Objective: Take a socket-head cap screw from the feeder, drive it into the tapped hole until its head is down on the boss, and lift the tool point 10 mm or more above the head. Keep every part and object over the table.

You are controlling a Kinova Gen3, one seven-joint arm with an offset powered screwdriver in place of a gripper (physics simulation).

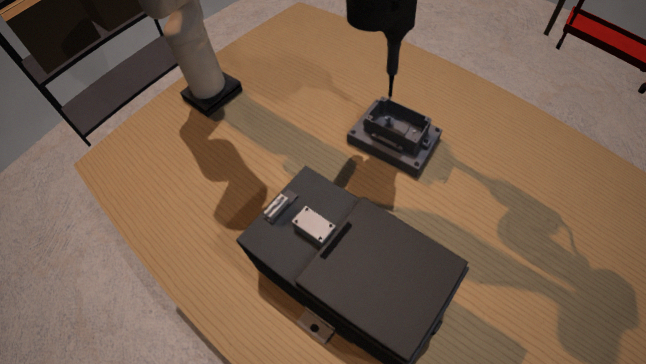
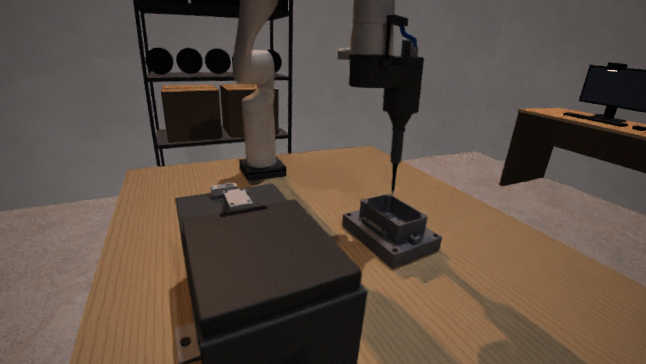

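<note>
The screwdriver (image 1: pixel 391 95) (image 2: pixel 393 191) points straight down, with its thin bit tip at the far corner of the open dark housing (image 1: pixel 392 136) (image 2: pixel 378 223). The tip is close to the top of that corner; whether it touches is too small to tell. Whether a screw is on the tip or in the corner boss cannot be told. The housing stands upright on a dark base plate (image 1: pixel 358 138) (image 2: pixel 367 238) with holes in its corners. The screw feeder (image 1: pixel 385 280) (image 2: pixel 265 260) is a large dark box, with a light plate (image 1: pixel 313 224) (image 2: pixel 237 198) and a small silver part (image 1: pixel 278 206) (image 2: pixel 223 189) on its lower deck.
The arm's base (image 1: pixel 212 97) (image 2: pixel 263 170) stands at the far left of the wooden table (image 1: pixel 165 210) (image 2: pixel 120 240). A tan bracket (image 1: pixel 316 325) (image 2: pixel 184 332) sticks out at the feeder's side. A shelf rack (image 2: pixel 150 100) and a desk (image 2: pixel 525 145) stand beyond the table.
</note>
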